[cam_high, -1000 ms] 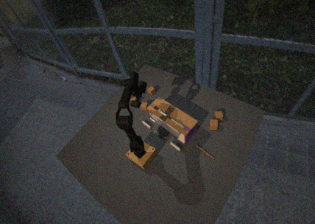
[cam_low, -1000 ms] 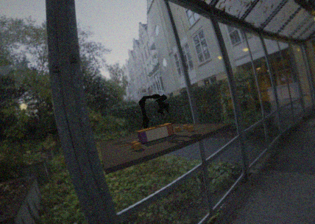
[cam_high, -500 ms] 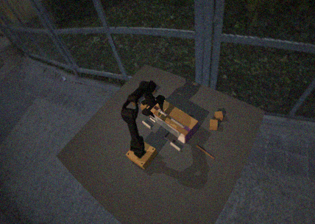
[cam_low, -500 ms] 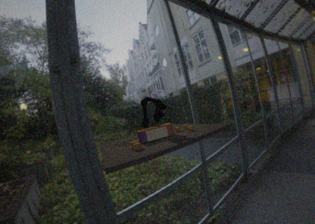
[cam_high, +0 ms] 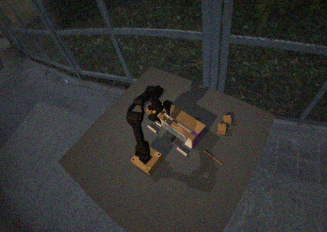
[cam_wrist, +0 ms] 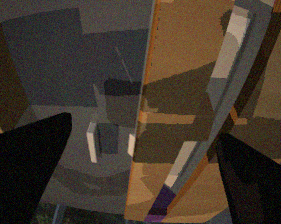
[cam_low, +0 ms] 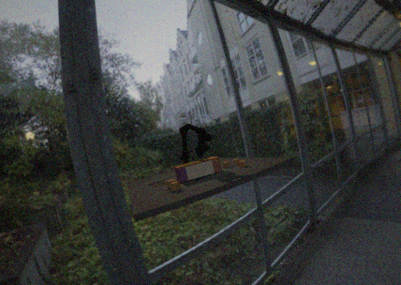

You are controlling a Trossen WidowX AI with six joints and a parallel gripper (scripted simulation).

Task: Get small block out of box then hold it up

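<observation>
My gripper tip is 4 cm short of the orange-brown block, 4 cm to the left of it and 6 cm above it. Round my gripper tip: thin orange stick: 1 cm ahead, 40 cm to the right, 14 cm below; box: 3 cm ahead, 6 cm to the right, 8 cm below.
</observation>
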